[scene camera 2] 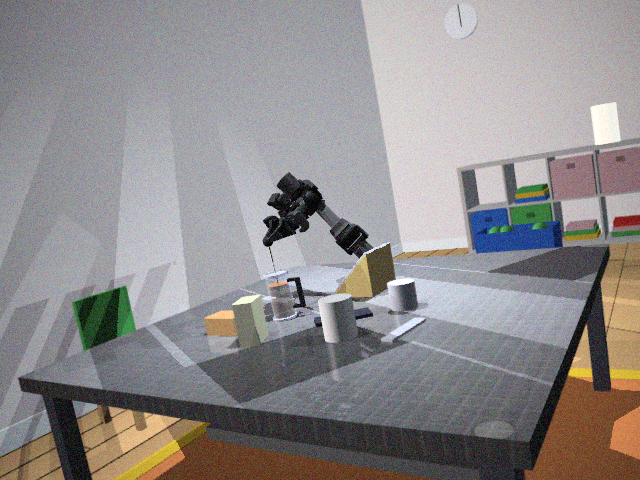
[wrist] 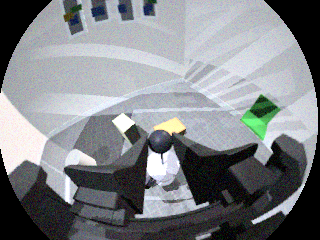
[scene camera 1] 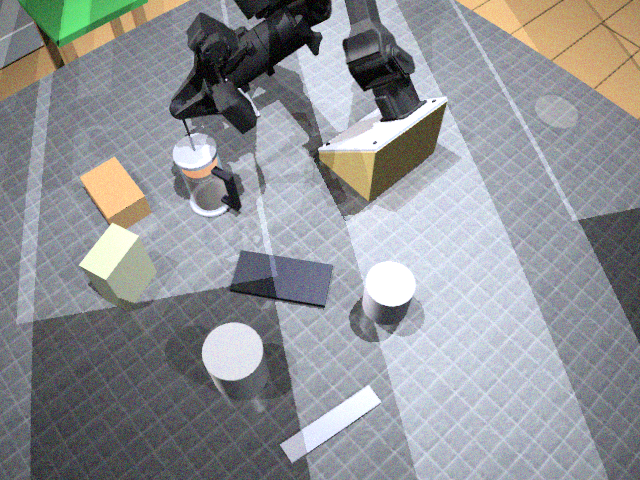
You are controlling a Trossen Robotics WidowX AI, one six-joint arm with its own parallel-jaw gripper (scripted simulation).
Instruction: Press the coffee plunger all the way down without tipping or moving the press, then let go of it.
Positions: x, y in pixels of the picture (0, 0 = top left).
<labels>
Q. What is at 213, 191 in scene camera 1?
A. A coffee press.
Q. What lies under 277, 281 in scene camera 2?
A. A coffee press.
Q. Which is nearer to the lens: the orange block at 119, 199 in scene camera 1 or the pale green block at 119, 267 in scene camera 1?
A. The pale green block.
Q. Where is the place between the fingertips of the gripper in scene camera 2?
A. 265, 242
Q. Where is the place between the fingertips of the gripper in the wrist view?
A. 159, 136
</labels>
